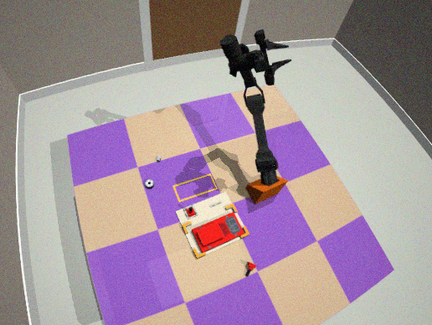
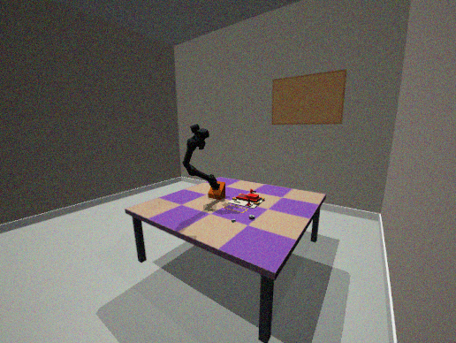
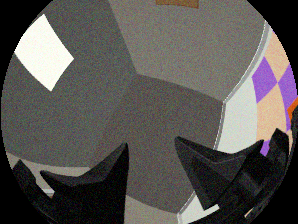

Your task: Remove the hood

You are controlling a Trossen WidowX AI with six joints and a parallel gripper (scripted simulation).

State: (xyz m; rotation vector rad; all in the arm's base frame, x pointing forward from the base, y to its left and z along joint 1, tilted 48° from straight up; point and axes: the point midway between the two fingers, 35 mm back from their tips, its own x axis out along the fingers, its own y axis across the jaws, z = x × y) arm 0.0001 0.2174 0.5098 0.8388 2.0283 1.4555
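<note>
Now: the red hood 580 mm below my gripper tip, 390 mm ahead of it and 280 mm to the left of it. Round my gripper tip: small grey wheel 610 mm below, 520 mm ahead, 50 mm to the right; then cream base plate 610 mm below, 360 mm ahead, 250 mm to the left.
</note>
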